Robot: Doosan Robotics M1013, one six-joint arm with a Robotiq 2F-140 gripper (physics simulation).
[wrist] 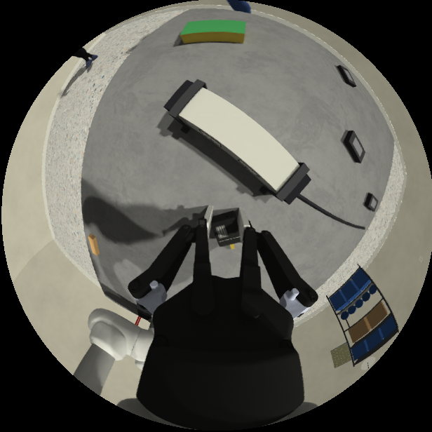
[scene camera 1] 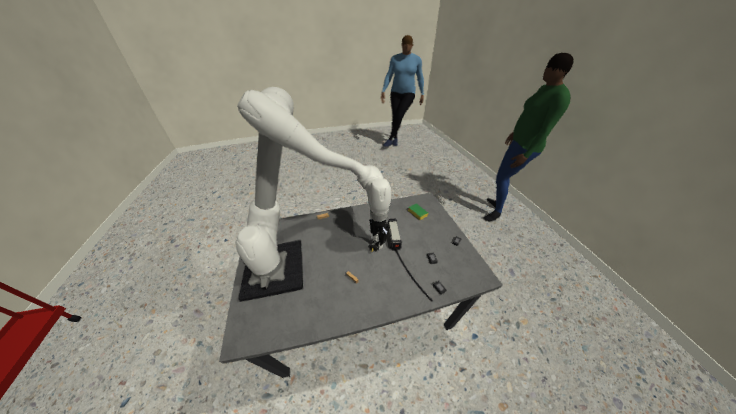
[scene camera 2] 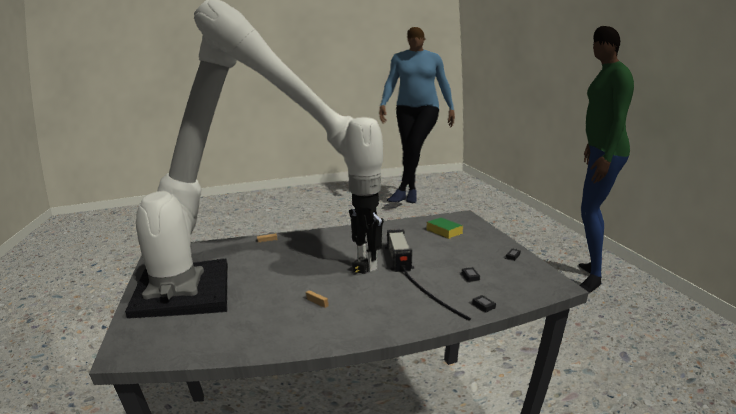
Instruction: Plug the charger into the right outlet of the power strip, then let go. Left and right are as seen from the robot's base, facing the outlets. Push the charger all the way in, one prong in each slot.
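Pixels of known places: gripper, between the fingertips: (scene camera 1: 377, 245) (scene camera 2: 367, 267); arm's base, origin of its link: (scene camera 1: 269, 268) (scene camera 2: 174, 284).
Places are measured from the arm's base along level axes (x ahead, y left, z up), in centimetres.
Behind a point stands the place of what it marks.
Note:
The charger (scene camera 2: 360, 266) {x 57.5, y 2.3, z -0.1 cm} (wrist: 227, 227) is a small black block with yellow prongs, low at the table top. In the wrist view its prongs point toward the bottom of the view, away from the power strip. My gripper (scene camera 2: 366, 263) {x 60.3, y 6.0, z -2.4 cm} (wrist: 225, 213) is shut on the charger, with a pale pad on each side of it. The power strip (scene camera 1: 394, 234) {x 70.4, y 7.3, z 3.2 cm} (scene camera 2: 399, 249) {x 69.3, y 2.6, z 3.9 cm} (wrist: 242, 140) has a cream top and black ends and lies beside the gripper, apart from the charger. Its outlet side faces the gripper in the wrist view; the slots are too foreshortened to make out.
A black cord (scene camera 2: 437, 296) {x 73.2, y -19.7, z -1.7 cm} runs from the strip's end. A green and yellow block (scene camera 2: 444, 227) {x 91.9, y 23.3, z 0.8 cm}, several small black devices (scene camera 2: 483, 303) {x 83.5, y -27.9, z -0.9 cm} and two orange pieces (scene camera 2: 316, 298) {x 42.6, y -13.2, z -0.6 cm} (scene camera 2: 267, 237) {x 30.3, y 35.1, z -1.1 cm} lie on the table (scene camera 2: 247, 345) {x 23.7, y -30.4, z -2.4 cm}. Two people (scene camera 1: 404, 74) (scene camera 1: 542, 118) stand beyond the table.

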